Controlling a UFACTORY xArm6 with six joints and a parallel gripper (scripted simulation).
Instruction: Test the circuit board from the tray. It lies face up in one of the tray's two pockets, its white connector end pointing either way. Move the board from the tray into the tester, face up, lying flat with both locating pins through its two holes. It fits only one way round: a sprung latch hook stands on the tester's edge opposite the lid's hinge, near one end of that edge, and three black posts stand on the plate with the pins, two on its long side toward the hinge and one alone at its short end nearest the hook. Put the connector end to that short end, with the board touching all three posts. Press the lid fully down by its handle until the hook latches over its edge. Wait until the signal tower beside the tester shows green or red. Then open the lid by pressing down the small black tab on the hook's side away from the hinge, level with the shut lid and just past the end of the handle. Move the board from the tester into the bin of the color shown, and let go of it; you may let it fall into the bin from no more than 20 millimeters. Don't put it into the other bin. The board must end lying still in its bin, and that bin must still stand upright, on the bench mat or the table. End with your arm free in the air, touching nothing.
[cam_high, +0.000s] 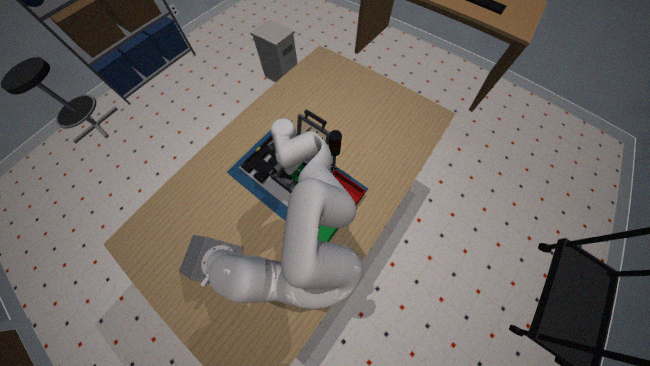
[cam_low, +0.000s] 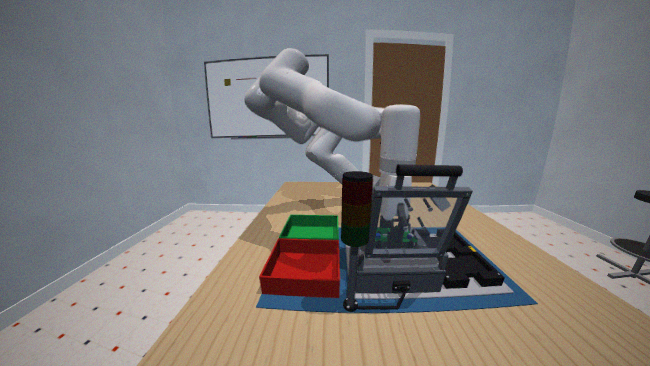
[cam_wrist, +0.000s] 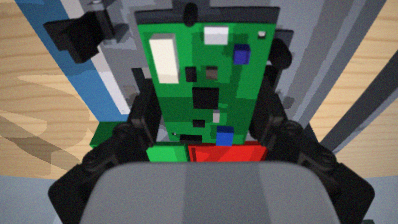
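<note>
My gripper is now right at the green circuit board. Also, from my hand: clear lid (120 mm ahead, 100 mm above, 30 mm to the right); then black latch hook (70 mm to the left, 40 mm behind, 10 mm above); then plate (10 mm below, 10 mm ahead).
</note>
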